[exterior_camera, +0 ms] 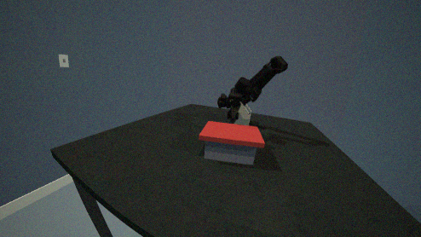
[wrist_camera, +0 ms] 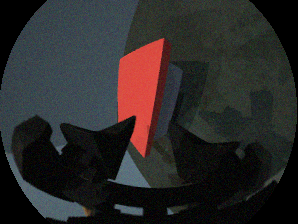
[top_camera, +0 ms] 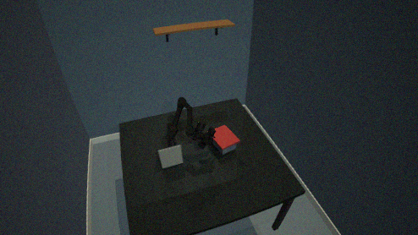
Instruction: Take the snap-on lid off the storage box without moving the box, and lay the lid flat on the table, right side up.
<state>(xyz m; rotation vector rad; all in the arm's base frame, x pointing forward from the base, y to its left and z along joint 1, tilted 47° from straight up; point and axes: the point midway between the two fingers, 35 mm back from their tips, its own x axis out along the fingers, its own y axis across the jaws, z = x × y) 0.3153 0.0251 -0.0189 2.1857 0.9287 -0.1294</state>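
The lid is 10 cm ahead of my gripper tip, 2 cm to the left of it and 1 cm below it. Round my gripper tip: storage box 10 cm ahead, 2 cm to the left, 6 cm below.
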